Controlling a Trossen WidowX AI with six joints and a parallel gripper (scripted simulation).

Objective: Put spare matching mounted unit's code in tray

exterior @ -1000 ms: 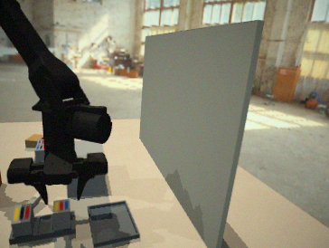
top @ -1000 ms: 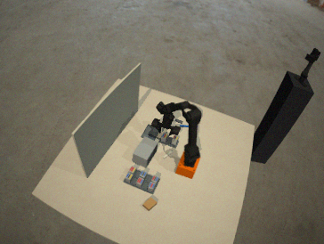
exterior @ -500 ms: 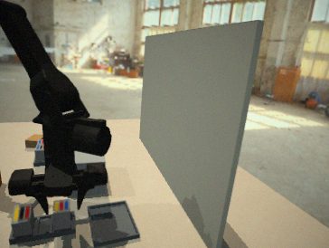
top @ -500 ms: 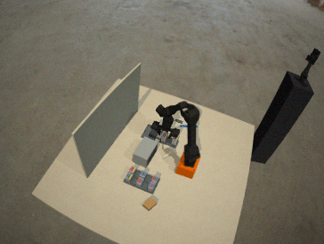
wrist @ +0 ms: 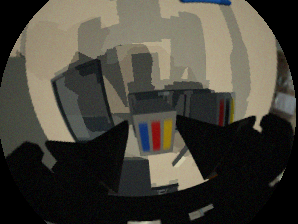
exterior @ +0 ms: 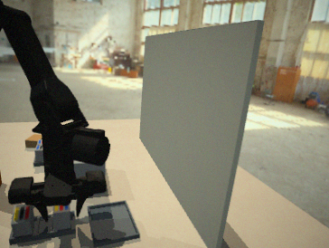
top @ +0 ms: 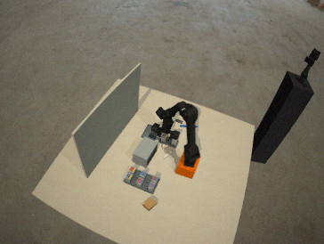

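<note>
Now: gripper tip 100 mm short of the dark tray, 40 mm to the left of it and 10 mm above it. Also, from my gripper tip: grey mounted unit 180 mm to the left, 100 mm ahead, 30 mm above; then tall grey panel 340 mm ahead, 210 mm above, 110 mm to the left; then blue marker pen 180 mm to the right, 160 mm behind, 10 mm below.
</note>
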